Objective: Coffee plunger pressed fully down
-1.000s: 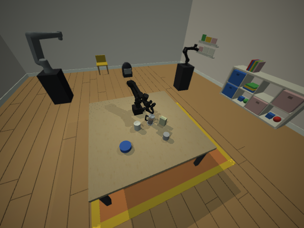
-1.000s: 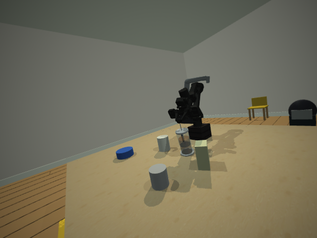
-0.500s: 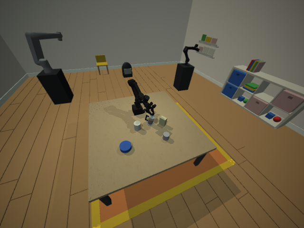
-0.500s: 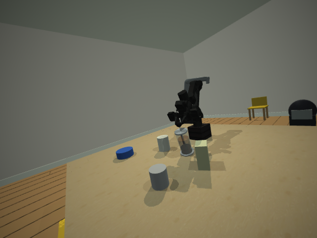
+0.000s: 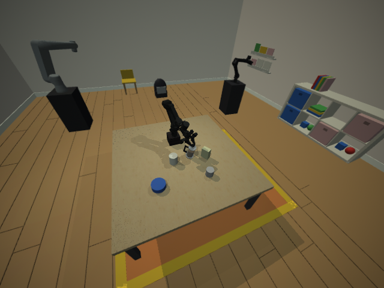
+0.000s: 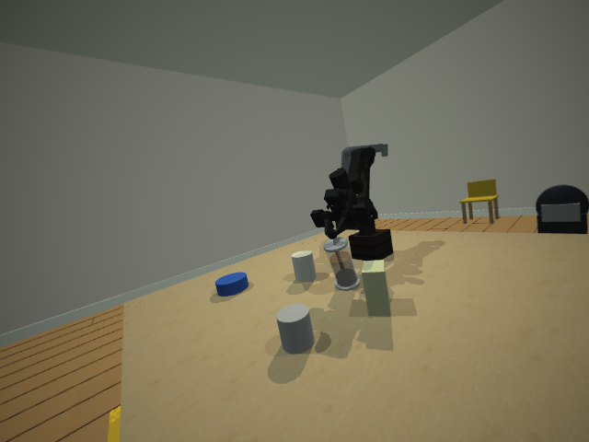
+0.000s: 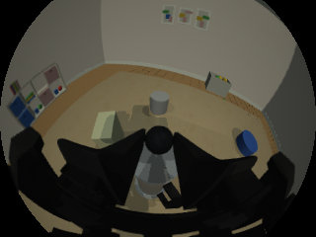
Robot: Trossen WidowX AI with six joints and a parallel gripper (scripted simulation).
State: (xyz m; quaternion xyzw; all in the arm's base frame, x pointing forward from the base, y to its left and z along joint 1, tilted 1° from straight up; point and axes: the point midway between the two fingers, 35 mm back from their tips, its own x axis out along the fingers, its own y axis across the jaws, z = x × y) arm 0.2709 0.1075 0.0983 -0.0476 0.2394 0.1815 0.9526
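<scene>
My gripper tip is 4 cm past the glass coffee press, 2 cm to the left of it and 8 cm above it. The rest, counted from my gripper tip: grey cylinder (22 cm ahead, 9 cm to the left, 15 cm below).
</scene>
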